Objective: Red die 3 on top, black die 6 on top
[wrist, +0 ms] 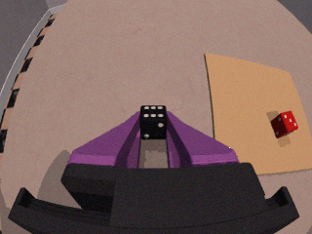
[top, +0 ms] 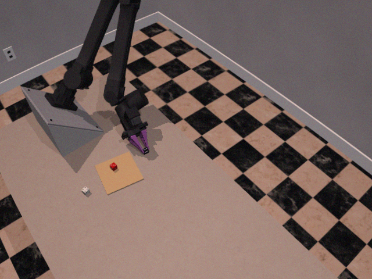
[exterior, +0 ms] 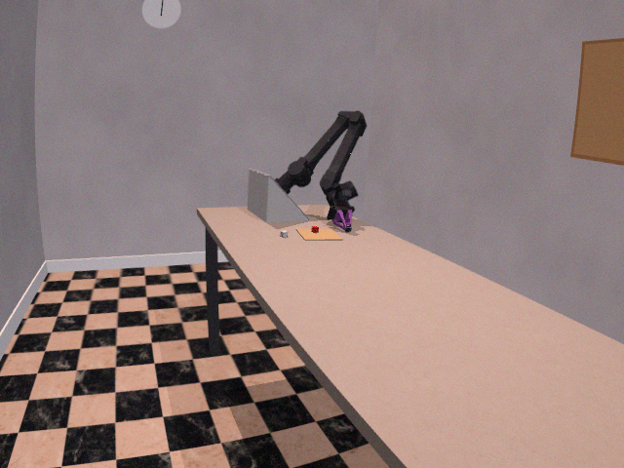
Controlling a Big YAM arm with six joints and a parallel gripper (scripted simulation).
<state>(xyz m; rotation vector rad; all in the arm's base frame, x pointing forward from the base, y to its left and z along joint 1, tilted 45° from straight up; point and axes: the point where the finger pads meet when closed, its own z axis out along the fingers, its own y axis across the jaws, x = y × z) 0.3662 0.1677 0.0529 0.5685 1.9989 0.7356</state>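
Now: hand right at the black die. Also, from my hand: orange mat 10 mm ahead, 130 mm to the right, 20 mm below; then white die 10 mm ahead, 260 mm to the right, 10 mm below; then red die 10 mm behind, 130 mm to the right.
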